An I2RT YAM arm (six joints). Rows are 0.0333 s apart.
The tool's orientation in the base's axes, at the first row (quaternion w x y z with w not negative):
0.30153, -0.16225, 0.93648, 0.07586
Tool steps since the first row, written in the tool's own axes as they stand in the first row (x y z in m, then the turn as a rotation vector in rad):
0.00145, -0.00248, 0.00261, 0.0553, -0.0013, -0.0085
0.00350, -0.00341, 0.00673, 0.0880, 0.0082, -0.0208
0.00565, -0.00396, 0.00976, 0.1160, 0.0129, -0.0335
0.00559, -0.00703, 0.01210, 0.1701, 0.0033, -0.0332
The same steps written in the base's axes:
0.00117, -0.00207, -0.00307, -0.0465, -0.0175, -0.0258
0.00215, -0.00248, -0.00764, -0.0815, -0.0200, -0.0347
0.00233, -0.00282, -0.01138, -0.1114, -0.0259, -0.0408
0.00471, -0.00512, -0.01337, -0.1493, -0.0488, -0.0733

